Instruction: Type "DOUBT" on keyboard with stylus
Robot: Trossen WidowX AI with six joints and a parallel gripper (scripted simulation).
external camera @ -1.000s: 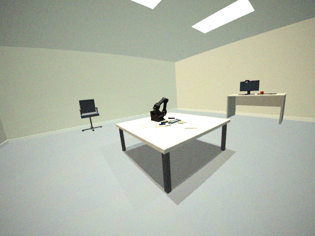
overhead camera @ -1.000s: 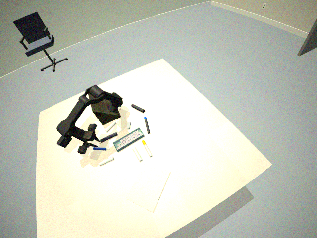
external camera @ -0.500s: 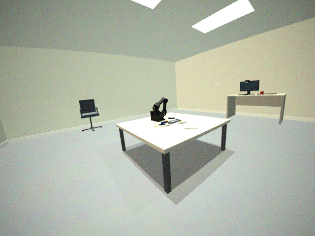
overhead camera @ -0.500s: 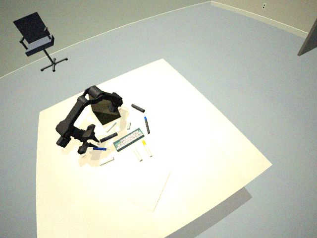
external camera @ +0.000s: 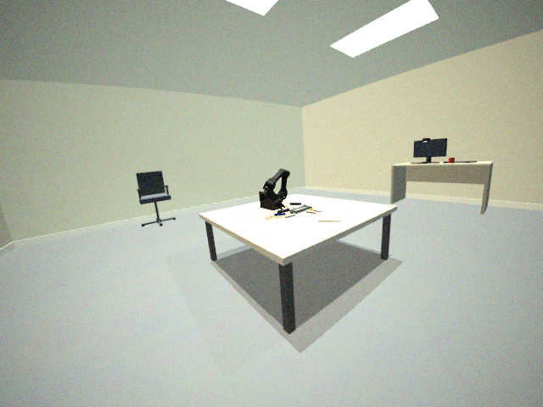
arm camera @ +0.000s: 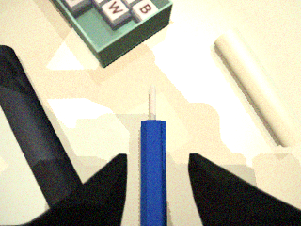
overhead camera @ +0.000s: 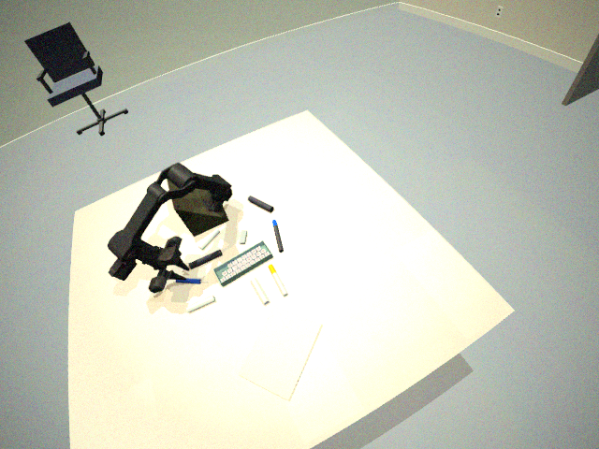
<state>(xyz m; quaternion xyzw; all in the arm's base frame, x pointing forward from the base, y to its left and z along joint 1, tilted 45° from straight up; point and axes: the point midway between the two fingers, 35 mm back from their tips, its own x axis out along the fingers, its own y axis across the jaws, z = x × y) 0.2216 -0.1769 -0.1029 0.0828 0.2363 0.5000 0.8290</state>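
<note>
The blue stylus is 4 cm below my gripper tip, 1 cm to the left of it and 1 cm ahead of it. From my gripper tip the other things lie so: cream pad (36 cm ahead, 14 cm to the left, 5 cm below); yellow-capped marker (24 cm to the left, 16 cm ahead, 4 cm below); grey stylus tip (4 cm to the left, 4 cm below, 3 cm ahead).
</note>
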